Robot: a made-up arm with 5 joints.
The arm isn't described. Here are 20 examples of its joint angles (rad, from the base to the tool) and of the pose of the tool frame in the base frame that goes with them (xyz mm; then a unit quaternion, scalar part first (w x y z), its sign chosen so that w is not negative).
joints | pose
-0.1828 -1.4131 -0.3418 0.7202 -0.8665 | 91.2 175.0 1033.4 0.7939 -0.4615 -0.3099 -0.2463
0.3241 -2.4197 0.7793 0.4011 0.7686 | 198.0 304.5 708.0 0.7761 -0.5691 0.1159 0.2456
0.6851 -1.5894 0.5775 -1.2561 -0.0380 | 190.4 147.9 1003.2 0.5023 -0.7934 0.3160 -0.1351
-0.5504 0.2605 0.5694 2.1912 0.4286 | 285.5 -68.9 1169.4 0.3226 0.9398 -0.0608 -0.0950
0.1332 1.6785 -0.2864 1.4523 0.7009 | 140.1 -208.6 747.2 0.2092 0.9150 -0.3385 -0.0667
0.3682 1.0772 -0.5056 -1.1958 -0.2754 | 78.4 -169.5 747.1 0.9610 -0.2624 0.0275 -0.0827
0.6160 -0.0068 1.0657 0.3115 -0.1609 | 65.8 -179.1 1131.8 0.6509 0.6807 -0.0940 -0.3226
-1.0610 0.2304 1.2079 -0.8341 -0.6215 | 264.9 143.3 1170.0 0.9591 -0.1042 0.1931 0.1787
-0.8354 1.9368 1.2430 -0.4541 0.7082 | 427.5 -125.3 812.4 0.3782 0.8936 0.1460 0.1928
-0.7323 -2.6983 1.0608 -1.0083 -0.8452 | 28.2 175.2 647.5 0.0763 -0.7077 -0.7007 -0.0488
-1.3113 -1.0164 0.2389 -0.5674 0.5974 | 0.6 193.4 946.9 0.2333 -0.7970 -0.1114 0.5458
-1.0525 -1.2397 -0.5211 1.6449 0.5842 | -34.5 239.5 977.9 0.6029 -0.2867 -0.0813 0.7400
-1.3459 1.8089 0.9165 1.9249 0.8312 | 476.0 -29.1 768.4 0.1600 0.7734 0.1251 -0.6005
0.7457 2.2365 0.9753 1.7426 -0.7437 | 71.3 -45.5 545.7 0.7835 -0.4870 -0.1602 -0.3512
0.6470 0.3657 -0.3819 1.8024 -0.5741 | 12.0 -185.2 925.9 0.4296 0.8320 -0.0049 -0.3510
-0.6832 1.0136 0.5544 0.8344 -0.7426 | 331.8 -84.8 1004.6 0.5231 0.6047 0.5793 -0.1585
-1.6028 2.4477 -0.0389 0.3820 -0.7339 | 251.4 40.1 724.5 0.4616 0.2665 0.8448 -0.0458
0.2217 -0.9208 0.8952 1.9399 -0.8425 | 144.3 149.6 1153.4 0.4587 0.8221 0.1140 -0.3174
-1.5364 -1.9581 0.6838 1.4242 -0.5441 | -120.5 126.5 752.9 0.8396 -0.1495 -0.1337 0.5048
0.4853 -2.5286 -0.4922 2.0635 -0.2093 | 191.0 239.7 835.0 0.8901 -0.4154 -0.0963 -0.1607
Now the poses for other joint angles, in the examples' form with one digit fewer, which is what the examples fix.
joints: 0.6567 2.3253 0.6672 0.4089 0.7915
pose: 67 -97 554 0.199 -0.838 0.489 0.140
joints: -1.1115 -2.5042 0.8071 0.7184 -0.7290
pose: -5 136 658 0.711 -0.394 -0.527 0.248
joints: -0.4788 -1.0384 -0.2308 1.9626 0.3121
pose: 72 233 1092 0.893 0.190 -0.129 0.388
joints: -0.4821 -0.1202 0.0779 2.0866 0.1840
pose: 208 30 1179 0.657 0.747 -0.011 0.100
